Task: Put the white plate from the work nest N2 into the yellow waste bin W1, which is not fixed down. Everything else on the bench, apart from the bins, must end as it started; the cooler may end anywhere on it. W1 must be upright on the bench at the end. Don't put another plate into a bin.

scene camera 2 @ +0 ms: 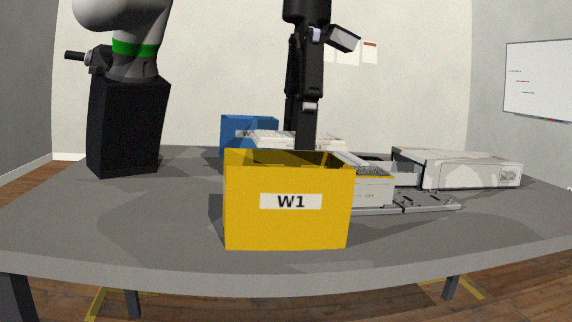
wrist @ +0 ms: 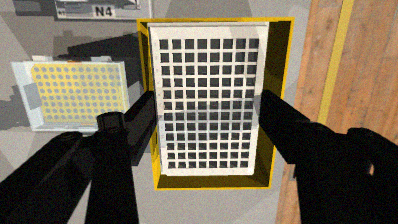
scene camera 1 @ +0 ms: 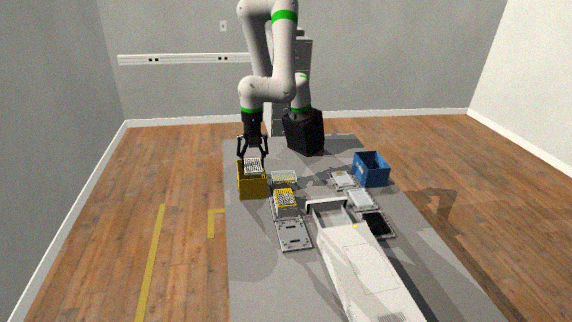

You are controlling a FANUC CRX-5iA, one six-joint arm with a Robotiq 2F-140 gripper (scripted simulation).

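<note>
My gripper is visible to me, and the wrist view shows it too. There is a white plate here. I can also see a yellow waste bin, and a blue bin as well, and with them a yellow-topped plate.
</note>
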